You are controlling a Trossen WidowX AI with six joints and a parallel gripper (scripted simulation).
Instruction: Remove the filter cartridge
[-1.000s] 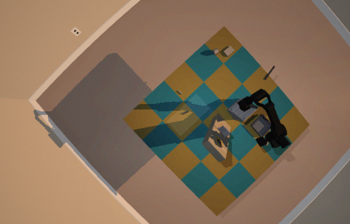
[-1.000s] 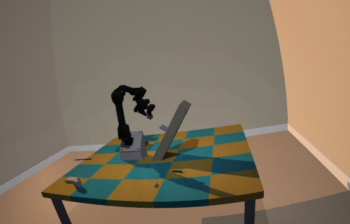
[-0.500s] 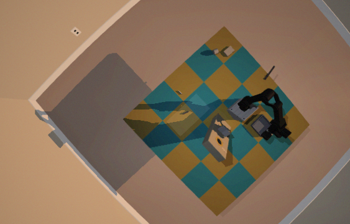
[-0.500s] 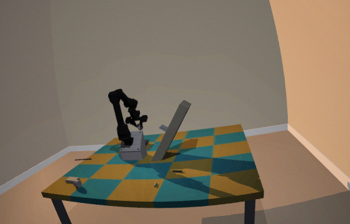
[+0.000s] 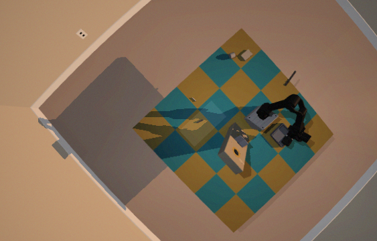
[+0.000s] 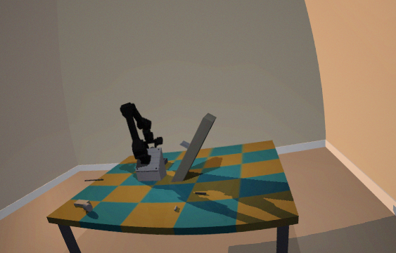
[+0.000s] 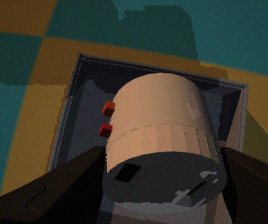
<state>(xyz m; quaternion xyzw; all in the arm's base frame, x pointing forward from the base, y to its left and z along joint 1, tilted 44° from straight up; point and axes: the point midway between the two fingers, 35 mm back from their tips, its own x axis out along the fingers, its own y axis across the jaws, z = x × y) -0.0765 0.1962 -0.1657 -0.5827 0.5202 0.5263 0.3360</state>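
Now: gripper tip 110 mm above the grey tray. Also, from my gripper tip: round filter cartridge right at my gripper tip; then tan block 740 mm to the right, 180 mm behind, 110 mm below.
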